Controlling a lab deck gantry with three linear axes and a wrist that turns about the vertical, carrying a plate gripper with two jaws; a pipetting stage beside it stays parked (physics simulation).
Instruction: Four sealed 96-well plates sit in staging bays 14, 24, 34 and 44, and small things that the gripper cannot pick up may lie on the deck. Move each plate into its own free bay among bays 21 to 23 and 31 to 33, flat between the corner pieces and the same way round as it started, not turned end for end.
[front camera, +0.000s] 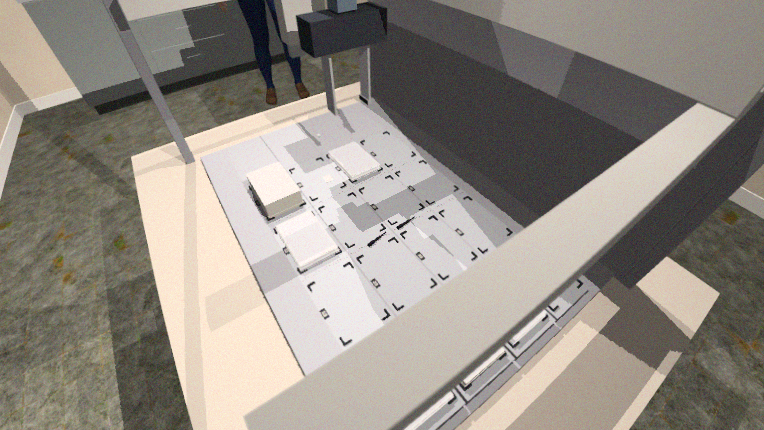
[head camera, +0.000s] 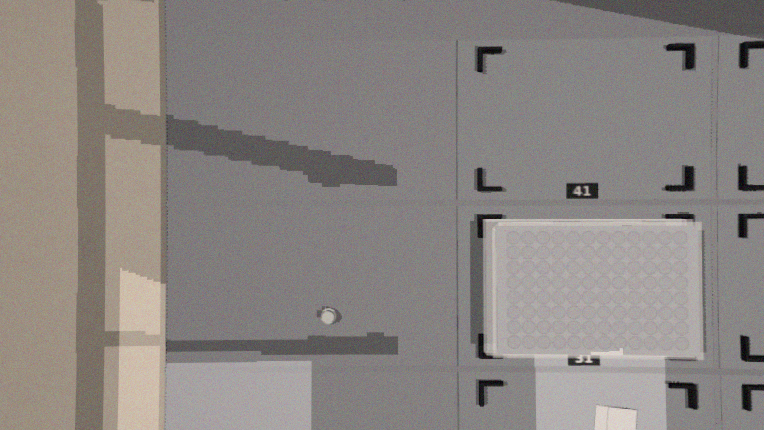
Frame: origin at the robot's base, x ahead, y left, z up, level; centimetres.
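Seen in the pictures: gripper, fingertip midpoint: (front camera: 349, 106); robot's base at its link origin: (front camera: 250, 187).
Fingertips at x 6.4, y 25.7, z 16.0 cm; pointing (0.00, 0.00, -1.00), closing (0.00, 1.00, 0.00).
Observation:
Offsets run from my fingertips to a thing's top centre. "*": to the spot under its first point.
A sealed white plate @(dx +0.0, dy +0.0, dz -14.5 cm) (front camera: 353, 160) (head camera: 593, 291) lies flat in bay 31, among its black corner pieces; it hides the lower right one in the head view. Three more plates show in part beneath the front beam in the front view: one in bay 34 @(* dx +55.2, dy -0.6, dz -13.1 cm) (front camera: 528, 327), one in bay 24 @(* dx +55.0, dy -11.0, dz -13.1 cm) (front camera: 483, 365) and one in bay 14 @(* dx +55.1, dy -21.2, dz -13.1 cm) (front camera: 431, 410). No plate shows in the visible part of bay 44. My gripper (front camera: 348, 105) is open and empty, beyond the bay 31 plate near the deck's far edge. Its jaws do not show in the head view.
A tall white block @(dx +0.0, dy -21.4, dz -11.8 cm) (front camera: 276, 189) and a lower white box @(dx +16.4, dy -21.4, dz -14.5 cm) (front camera: 307, 243) stand along the deck's left side. A small round piece @(dx -16.4, dy -1.9, dz -15.6 cm) (head camera: 327, 316) lies left of bay 31. A small pale tile @(dx +1.8, dy -8.6, dz -15.9 cm) (head camera: 615, 419) lies in bay 21. A wide beam (front camera: 481, 288) crosses the front.

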